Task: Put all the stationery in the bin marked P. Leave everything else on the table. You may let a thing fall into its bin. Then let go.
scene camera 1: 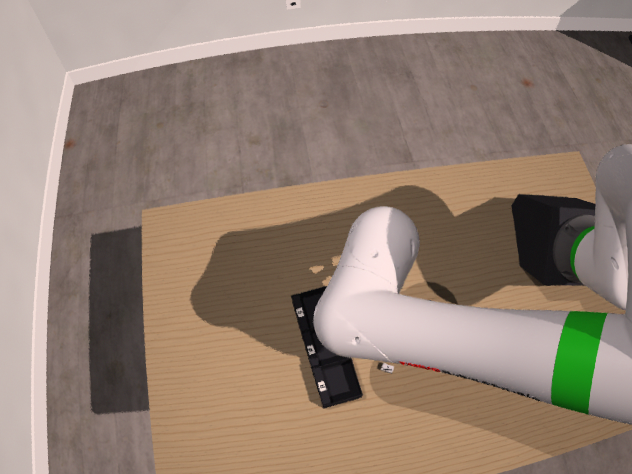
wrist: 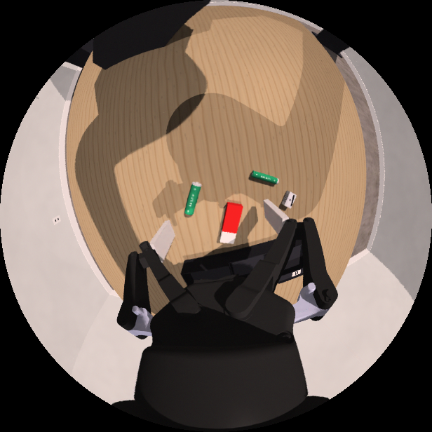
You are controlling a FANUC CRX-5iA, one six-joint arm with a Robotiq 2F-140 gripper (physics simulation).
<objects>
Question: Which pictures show the gripper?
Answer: The wrist view only.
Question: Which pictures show the black three-bin tray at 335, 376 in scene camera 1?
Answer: Scene camera 1 and the wrist view: all of them.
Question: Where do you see a black three-bin tray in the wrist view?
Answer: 241, 261
</objects>
